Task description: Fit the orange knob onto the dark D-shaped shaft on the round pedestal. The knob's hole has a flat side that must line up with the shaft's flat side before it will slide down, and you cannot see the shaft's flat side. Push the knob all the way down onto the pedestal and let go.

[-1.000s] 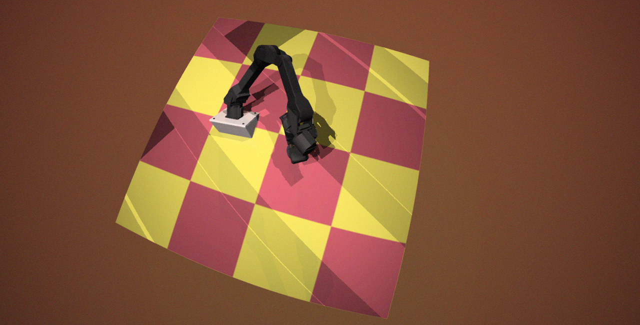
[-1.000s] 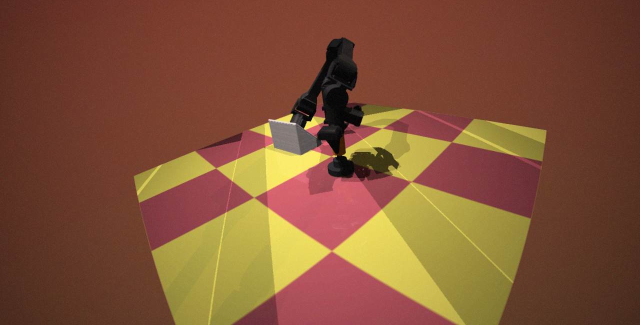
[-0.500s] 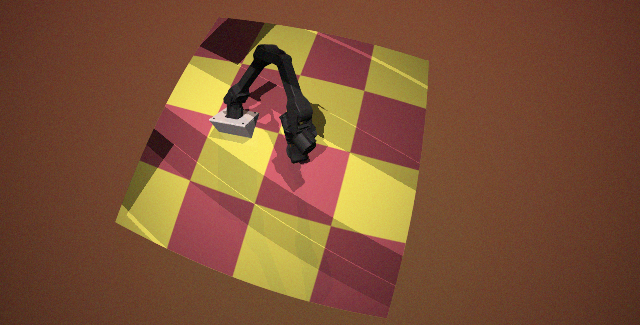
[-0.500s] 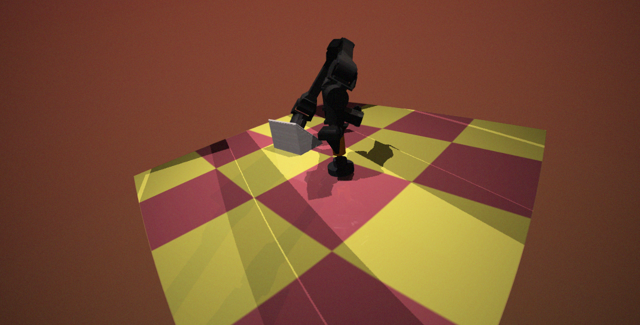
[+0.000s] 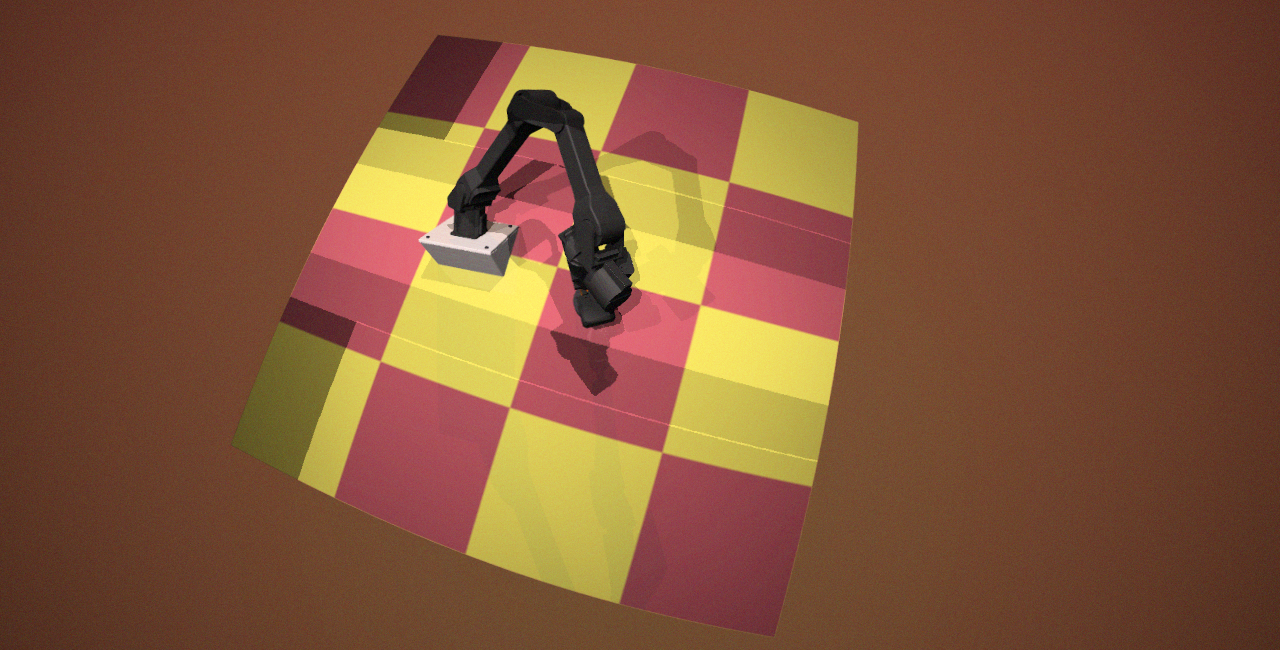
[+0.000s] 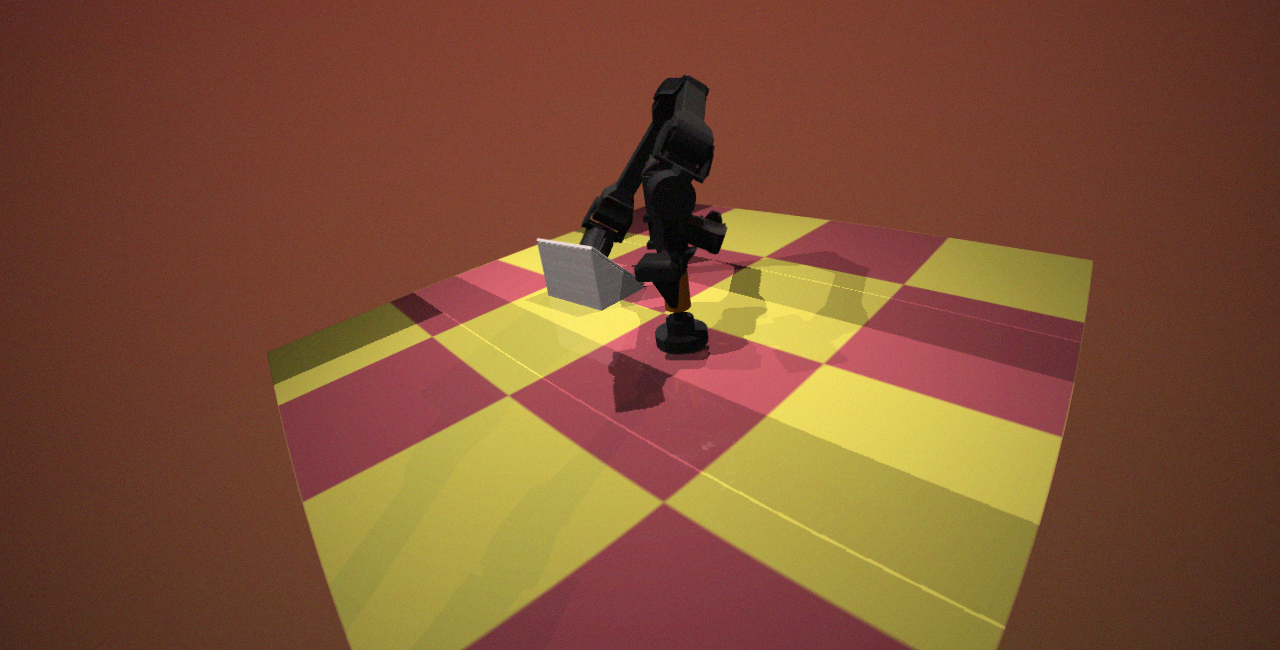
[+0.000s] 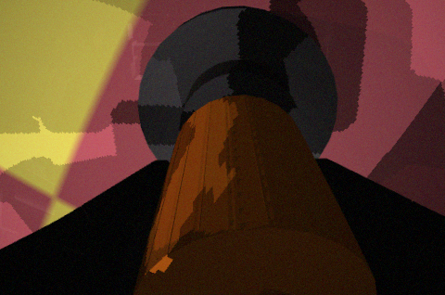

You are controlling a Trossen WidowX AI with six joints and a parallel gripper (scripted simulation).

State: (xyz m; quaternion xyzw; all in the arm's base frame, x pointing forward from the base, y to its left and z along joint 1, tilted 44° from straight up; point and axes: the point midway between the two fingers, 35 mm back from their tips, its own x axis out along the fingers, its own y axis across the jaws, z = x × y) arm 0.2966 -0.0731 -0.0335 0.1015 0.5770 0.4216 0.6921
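Now: the orange knob 2 cm above my gripper tip. Also, from my gripper tip: round dark pedestal 4 cm below.
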